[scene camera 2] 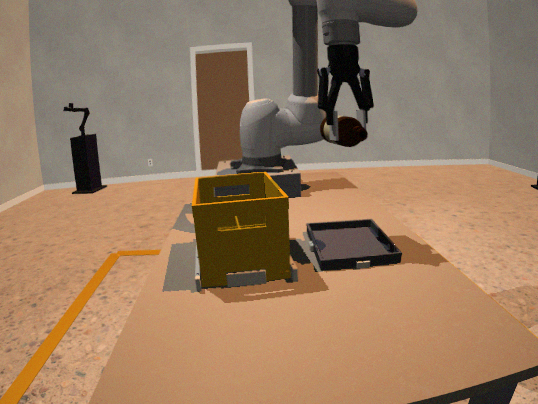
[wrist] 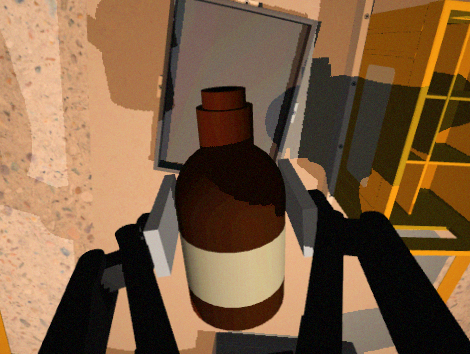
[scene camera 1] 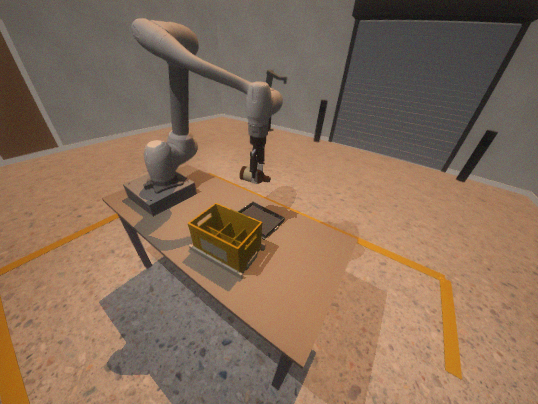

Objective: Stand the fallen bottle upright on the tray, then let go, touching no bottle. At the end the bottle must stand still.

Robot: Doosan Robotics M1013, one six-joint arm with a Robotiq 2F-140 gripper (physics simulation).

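Places are measured from the arm's base along level axes (x right, y ahead, z up), in millimetres.
Pixels of known places: gripper, fingertip midpoint: (scene camera 2: 348, 139) (wrist: 229, 185) (scene camera 1: 257, 179); arm's base, origin of the base link: (scene camera 2: 262, 167) (scene camera 1: 165, 182).
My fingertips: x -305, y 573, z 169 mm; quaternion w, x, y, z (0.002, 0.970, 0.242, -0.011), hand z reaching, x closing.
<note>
Ahead of a thing's pixels: the offset from my fingertips to its top centre. "*": to the spot under its first point. Level surfaces: height alone.
The brown bottle {dx +3, dy -6, dz +55 mm} (scene camera 1: 247, 174) (scene camera 2: 351, 132) (wrist: 232, 270) with a cream label lies about level in my gripper (scene camera 1: 257, 173) (scene camera 2: 348, 125) (wrist: 229, 185). The gripper is shut on its body, with one pad on each side. In the scene camera 2 view its neck points toward the camera and a little right. Bottle and gripper are high in the air, apart from the table. The dark, low-rimmed tray {* dx -43, dy +19, dz -261 mm} (scene camera 1: 263, 216) (scene camera 2: 350, 243) (wrist: 240, 50) lies flat on the table below, and no bottle shows in it. In the wrist view the bottle hides part of the tray.
A yellow crate {dx +261, dy +89, dz -91 mm} (scene camera 1: 220, 250) (scene camera 2: 240, 250) (wrist: 395, 45) with dividers stands beside the tray, its walls higher than the tray's rim. Pale rails {dx +356, dy +119, dz -237 mm} (scene camera 1: 215, 261) run along its foot. The robot's grey base block (scene camera 1: 159, 195) (scene camera 2: 287, 184) stands at the table's far end. The table {dz -266 mm} (scene camera 1: 300, 300) (scene camera 2: 320, 335) carries them.
</note>
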